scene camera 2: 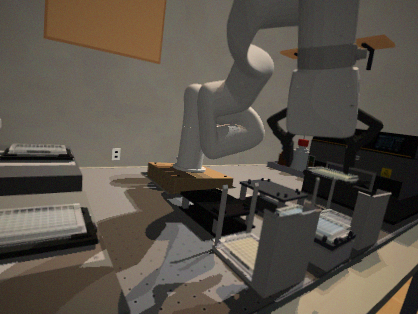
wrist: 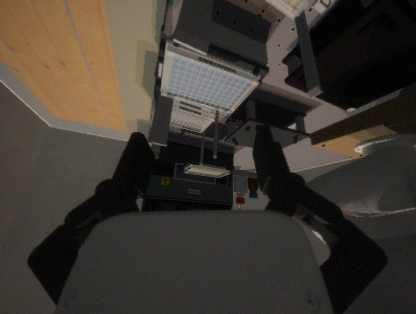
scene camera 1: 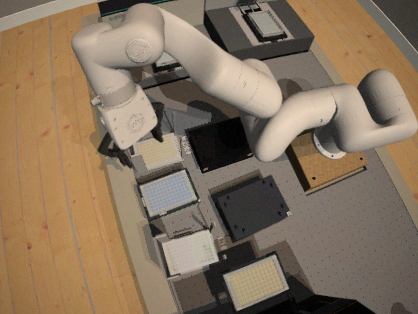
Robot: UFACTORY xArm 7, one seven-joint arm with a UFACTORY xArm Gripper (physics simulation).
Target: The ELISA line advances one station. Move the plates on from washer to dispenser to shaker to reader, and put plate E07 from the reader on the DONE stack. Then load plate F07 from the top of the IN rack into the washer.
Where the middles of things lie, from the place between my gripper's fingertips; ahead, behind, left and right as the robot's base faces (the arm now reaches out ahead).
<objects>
I see the bluish plate (scene camera 1: 172,191) 2 cm behind my hand, 7 cm to the left of it and 12 cm below it.
</objects>
